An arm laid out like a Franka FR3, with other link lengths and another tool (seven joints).
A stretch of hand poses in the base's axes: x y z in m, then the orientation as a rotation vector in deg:
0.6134 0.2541 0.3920 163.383 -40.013 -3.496
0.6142 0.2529 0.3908 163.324 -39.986 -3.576
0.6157 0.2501 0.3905 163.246 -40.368 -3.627
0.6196 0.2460 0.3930 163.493 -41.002 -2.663
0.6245 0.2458 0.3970 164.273 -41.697 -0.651
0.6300 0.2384 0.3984 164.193 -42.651 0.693
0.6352 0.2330 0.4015 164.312 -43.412 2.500
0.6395 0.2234 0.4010 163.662 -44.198 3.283
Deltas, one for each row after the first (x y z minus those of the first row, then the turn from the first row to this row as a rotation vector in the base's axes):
0.0008 -0.0012 -0.0012 -0.047 0.069 0.004
0.0023 -0.0040 -0.0015 -0.035 0.073 -0.263
0.0062 -0.0081 0.0010 0.158 -0.687 -0.577
0.0111 -0.0083 0.0050 0.702 -2.253 -0.781
0.0166 -0.0157 0.0064 0.615 -3.225 -1.324
0.0218 -0.0211 0.0095 0.620 -4.519 -1.679
0.0261 -0.0307 0.0090 0.065 -4.991 -2.235

